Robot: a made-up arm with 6 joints.
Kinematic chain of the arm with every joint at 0, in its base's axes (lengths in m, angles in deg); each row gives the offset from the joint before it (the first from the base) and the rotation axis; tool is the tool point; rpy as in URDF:
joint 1: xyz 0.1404 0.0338 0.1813 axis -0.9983 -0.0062 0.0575
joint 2: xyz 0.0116 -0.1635 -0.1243 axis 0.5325 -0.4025 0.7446
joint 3: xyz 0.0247 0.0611 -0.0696 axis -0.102 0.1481 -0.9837
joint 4: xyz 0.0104 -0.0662 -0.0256 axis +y
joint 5: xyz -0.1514 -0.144 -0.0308 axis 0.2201 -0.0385 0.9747
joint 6: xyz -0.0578 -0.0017 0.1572 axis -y
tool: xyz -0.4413 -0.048 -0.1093 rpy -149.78 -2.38 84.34
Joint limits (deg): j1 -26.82..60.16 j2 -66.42..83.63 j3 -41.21..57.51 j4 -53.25..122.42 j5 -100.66..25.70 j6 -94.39..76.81
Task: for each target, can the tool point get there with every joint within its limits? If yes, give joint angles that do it. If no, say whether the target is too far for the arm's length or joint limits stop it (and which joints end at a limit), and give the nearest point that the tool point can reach.
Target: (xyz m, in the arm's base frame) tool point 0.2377 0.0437 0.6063
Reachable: yes | joints 23.43 31.77 44.70 44.02 -49.71 -65.87
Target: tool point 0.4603 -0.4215 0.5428
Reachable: yes | joints -4.44 12.89 1.92 98.51 4.70 -22.57
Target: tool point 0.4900 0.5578 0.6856
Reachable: no: joint limits stop it (at a limit: joint 1, joint 2, joint 5) | nearest point 0.4352 0.4589 0.6073 | short by 0.138 m
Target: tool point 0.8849 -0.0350 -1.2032
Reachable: no: too far | nearest point 0.5392 -0.0199 -0.6864 | short by 0.622 m
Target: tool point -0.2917 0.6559 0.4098
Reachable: no: joint limits stop it (at a limit: joint 1, joint 3, joint 5) | nearest point -0.2226 0.5415 0.3265 | short by 0.157 m
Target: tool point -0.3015 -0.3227 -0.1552
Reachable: yes | joints 0.66 -24.46 -10.69 9.67 -4.48 53.98
